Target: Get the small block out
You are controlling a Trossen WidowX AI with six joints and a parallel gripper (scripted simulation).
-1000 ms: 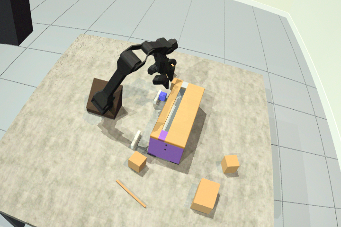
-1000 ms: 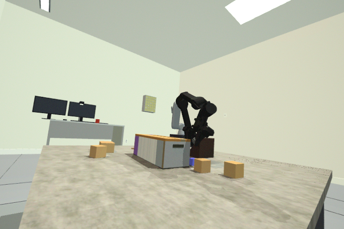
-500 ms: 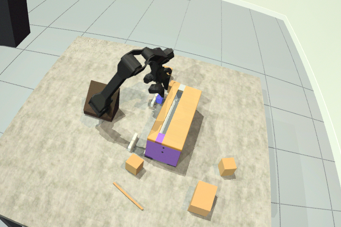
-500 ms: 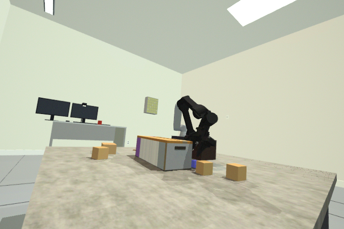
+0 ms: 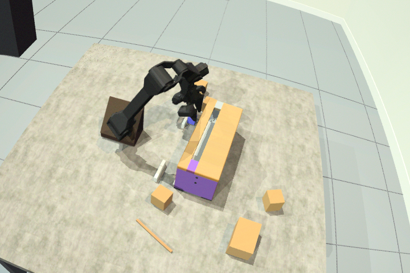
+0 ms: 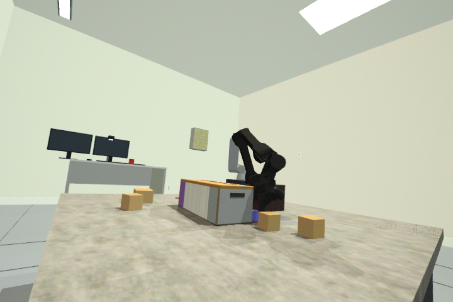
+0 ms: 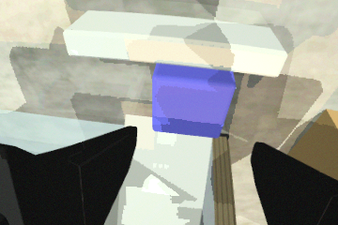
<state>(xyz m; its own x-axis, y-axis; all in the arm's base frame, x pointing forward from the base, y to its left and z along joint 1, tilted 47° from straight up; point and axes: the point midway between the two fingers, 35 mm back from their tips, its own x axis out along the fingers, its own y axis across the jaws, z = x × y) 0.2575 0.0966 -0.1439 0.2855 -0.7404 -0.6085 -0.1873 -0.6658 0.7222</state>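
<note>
Right now my gripper tip is 20 mm past the blue block and 20 mm above it. Also, from my gripper tip: tan block 220 mm ahead, 530 mm to the right; then thin stick 70 mm behind, 570 mm to the right, 30 mm below; then tan-topped box 30 mm ahead, 170 mm to the right, 30 mm above.
</note>
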